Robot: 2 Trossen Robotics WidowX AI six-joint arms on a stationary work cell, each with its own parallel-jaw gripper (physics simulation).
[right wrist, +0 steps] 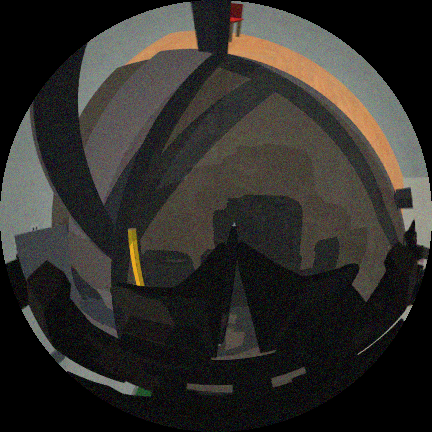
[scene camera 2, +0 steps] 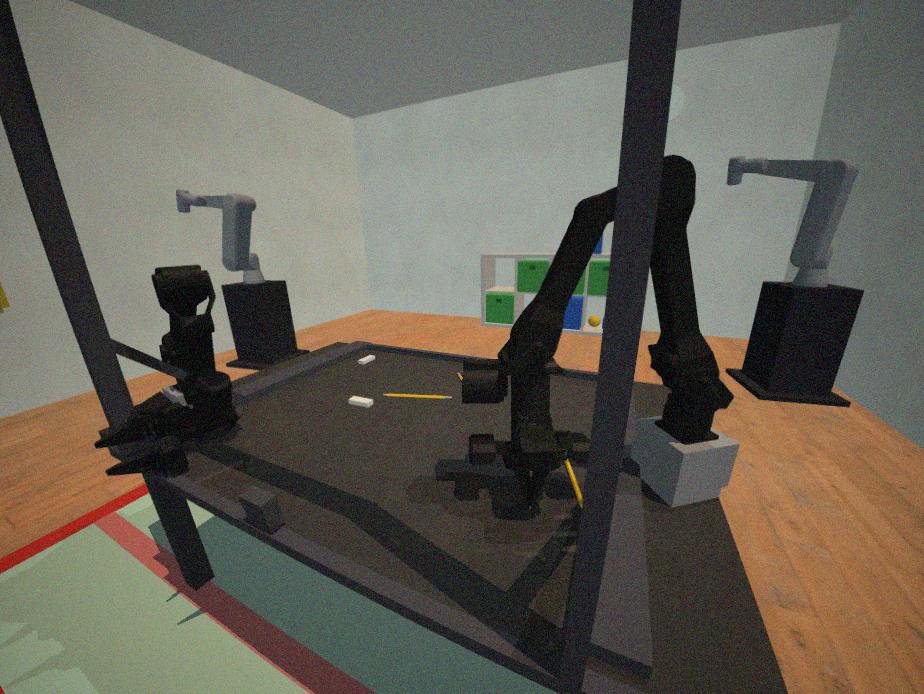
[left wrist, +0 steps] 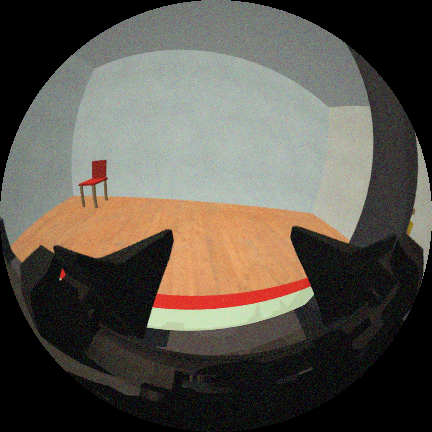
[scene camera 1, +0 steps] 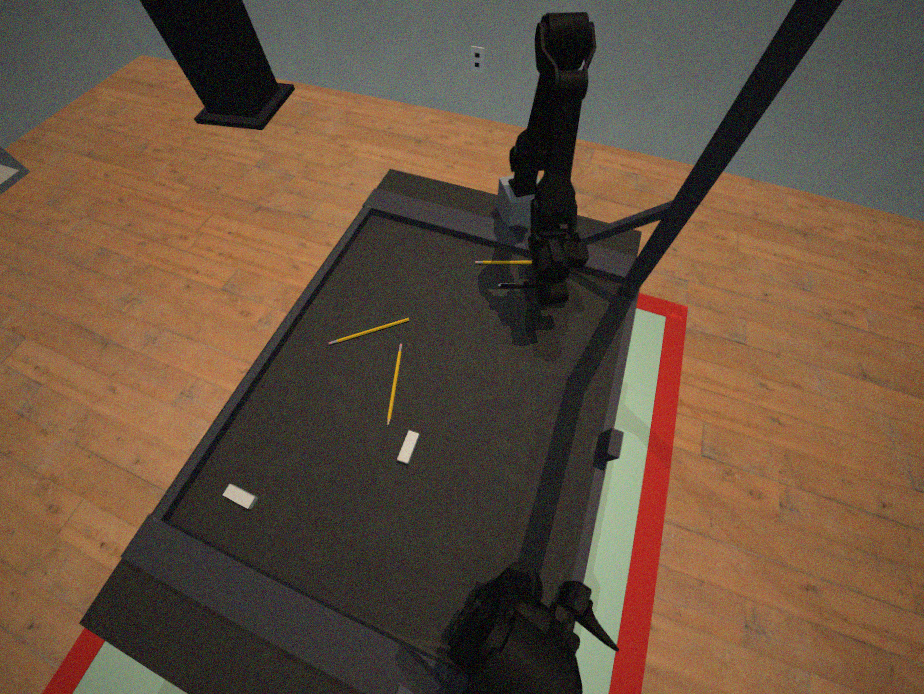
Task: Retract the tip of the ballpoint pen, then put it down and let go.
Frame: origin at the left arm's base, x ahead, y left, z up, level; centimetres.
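Seen in the pictures: left gripper, fingertip midpoint: (scene camera 2: pixel 100 459) (left wrist: pixel 233 234) (scene camera 1: pixel 607 684); right gripper, fingertip midpoint: (right wrist: pixel 230 247) (scene camera 2: pixel 529 500); right arm's base, origin of the base link: (scene camera 2: pixel 685 430) (scene camera 1: pixel 523 186).
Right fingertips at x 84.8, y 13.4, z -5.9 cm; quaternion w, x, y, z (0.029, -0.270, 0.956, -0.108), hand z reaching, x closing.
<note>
A point is followed by its place in that frame.
The black ballpoint pen (scene camera 1: pixel 511 284) {x 80.9, y 21.6, z -5.0 cm} (right wrist: pixel 233 233) {x 85.3, y 12.3, z -5.3 cm} is at the upper right of the table in scene camera 1. My right gripper (scene camera 1: pixel 536 286) {x 84.8, y 13.4, z -5.9 cm} (scene camera 2: pixel 530 494) {x 84.8, y 13.4, z -5.9 cm} (right wrist: pixel 230 247) {x 84.8, y 13.4, z -5.9 cm} points down low over the table and is shut on the pen. One pen end sticks out beyond the fingertips, with a small light point at its end in the right wrist view. The fingers hide the pen's middle, and whether it touches the table cannot be told. My left gripper (scene camera 2: pixel 104 457) {x 20.1, y -21.5, z -1.2 cm} (left wrist: pixel 233 234) {x 20.1, y -21.5, z -1.2 cm} is open and empty, off the table's near edge in scene camera 2.
A yellow pencil (scene camera 1: pixel 504 262) {x 86.6, y 26.1, z -5.4 cm} (scene camera 2: pixel 573 481) {x 89.6, y 20.5, z -5.4 cm} (right wrist: pixel 134 257) {x 90.9, y 18.0, z -5.3 cm} lies beside the pen. Two more pencils (scene camera 1: pixel 369 330) {x 54.0, y 45.0, z -5.2 cm} (scene camera 1: pixel 394 384) {x 45.7, y 32.7, z -5.3 cm} and two white erasers (scene camera 1: pixel 407 446) {x 35.9, y 23.1, z -4.7 cm} (scene camera 1: pixel 239 496) {x 12.9, y 46.0, z -4.8 cm} lie farther off. A dark frame post (scene camera 2: pixel 634 224) {x 96.6, y -6.5, z 33.3 cm} stands before the right arm in scene camera 2.
</note>
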